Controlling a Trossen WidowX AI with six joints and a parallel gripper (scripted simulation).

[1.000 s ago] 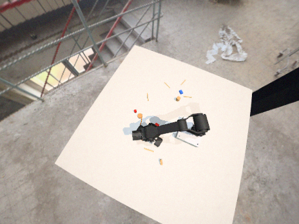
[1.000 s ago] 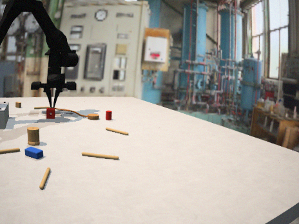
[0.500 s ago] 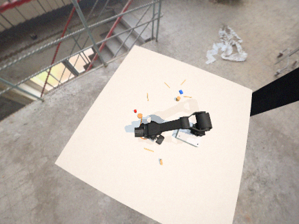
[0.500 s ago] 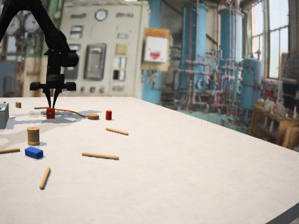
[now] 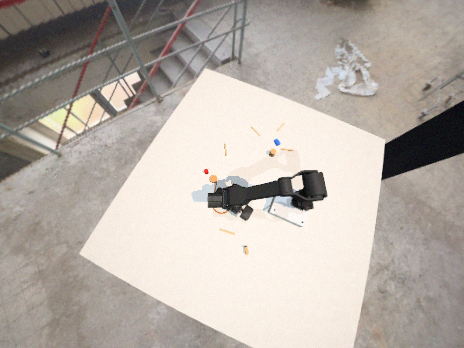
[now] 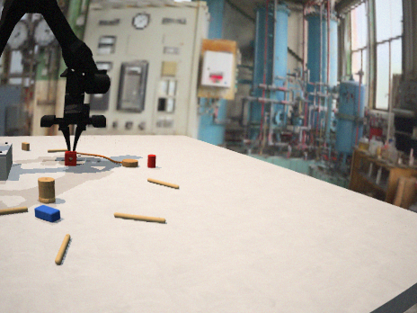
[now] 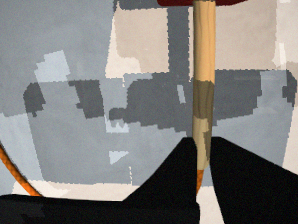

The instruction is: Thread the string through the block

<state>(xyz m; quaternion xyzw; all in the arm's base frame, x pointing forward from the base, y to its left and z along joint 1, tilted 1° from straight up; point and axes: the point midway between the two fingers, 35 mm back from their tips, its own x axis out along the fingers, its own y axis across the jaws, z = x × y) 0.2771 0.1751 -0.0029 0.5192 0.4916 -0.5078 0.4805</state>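
Now: the red block 7 cm to the right of my gripper tip. The rest, counted from my gripper tip: round wooden button (15 cm ahead, 8 cm to the right, 1 cm below); then wooden block (16 cm behind, 14 cm to the left); then stick (1 cm to the right).
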